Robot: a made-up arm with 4 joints. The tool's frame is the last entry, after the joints.
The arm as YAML. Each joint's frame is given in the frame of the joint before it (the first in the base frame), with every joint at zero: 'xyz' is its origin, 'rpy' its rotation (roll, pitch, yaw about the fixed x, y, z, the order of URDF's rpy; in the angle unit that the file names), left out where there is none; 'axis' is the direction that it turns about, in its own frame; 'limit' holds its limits. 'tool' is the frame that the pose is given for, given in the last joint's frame.
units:
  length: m
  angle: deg
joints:
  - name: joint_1
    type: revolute
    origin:
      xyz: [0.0, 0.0, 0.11]
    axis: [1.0, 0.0, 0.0]
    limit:
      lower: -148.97
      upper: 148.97
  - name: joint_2
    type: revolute
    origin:
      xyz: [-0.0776, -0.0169, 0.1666]
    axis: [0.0, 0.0, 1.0]
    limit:
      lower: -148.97
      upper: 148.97
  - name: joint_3
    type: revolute
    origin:
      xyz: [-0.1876, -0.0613, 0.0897]
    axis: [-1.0, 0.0, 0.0]
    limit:
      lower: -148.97
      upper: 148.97
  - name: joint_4
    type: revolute
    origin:
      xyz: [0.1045, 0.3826, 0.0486]
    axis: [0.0, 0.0, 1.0]
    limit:
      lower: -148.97
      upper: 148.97
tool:
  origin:
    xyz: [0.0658, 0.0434, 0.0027]
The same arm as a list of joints. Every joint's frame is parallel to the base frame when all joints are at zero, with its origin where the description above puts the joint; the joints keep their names.
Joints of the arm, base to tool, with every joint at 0 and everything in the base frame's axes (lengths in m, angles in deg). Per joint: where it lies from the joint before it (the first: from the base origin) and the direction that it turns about. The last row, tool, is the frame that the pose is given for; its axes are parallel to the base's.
joint_1: axis +x offset 0 0 0.11
joint_2: axis +z offset -0.0776 -0.0169 0.1666
joint_3: axis -x offset -0.1876 -0.0613 0.0897
joint_4: axis +z offset 0.1045 0.3826 0.0486
tool: offset 0.0658 0.0434 0.0027
Joint limits (deg, base to tool): -148.97..148.97 -148.97..148.97 -148.97..148.97 -148.97..148.97

